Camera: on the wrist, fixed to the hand. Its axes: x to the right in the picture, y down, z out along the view.
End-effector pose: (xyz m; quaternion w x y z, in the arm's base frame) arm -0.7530 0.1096 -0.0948 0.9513 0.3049 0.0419 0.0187
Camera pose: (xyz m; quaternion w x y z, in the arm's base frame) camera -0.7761 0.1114 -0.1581 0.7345 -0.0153 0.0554 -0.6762
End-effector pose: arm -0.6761 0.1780 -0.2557 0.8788 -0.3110 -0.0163 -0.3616
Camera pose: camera -0.7232 0.1401 -0.2856 0.2889 -0.4519 -0.3070 -0.7862
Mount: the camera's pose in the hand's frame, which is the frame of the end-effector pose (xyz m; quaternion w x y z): -0.0186 -0.0351 -0.0545 0.6837 -0.2091 -0.1840 -0.6745
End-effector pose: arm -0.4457 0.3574 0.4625 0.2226 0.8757 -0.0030 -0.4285
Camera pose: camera -0.4230 0.4138 0.4917 0.0457 0.4754 0.6373 -0.6049
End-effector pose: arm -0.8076 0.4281 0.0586 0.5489 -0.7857 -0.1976 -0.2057
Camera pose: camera -0.8478 0.3863 0.0930 0.0359 -0.5565 -0.7231 -0.4076
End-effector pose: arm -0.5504 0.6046 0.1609 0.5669 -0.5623 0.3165 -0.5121
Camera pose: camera -0.6143 0.6104 0.1815 0.0172 0.8107 0.1601 0.5629
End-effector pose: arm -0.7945 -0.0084 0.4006 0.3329 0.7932 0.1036 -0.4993
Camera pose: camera -0.7815 0.0557 0.4170 0.0757 0.3110 0.6490 -0.6902
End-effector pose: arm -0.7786 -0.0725 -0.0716 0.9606 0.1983 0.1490 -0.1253
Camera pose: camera -0.8192 -0.0776 -0.1252 0.6411 -0.1888 0.0851 -0.7389
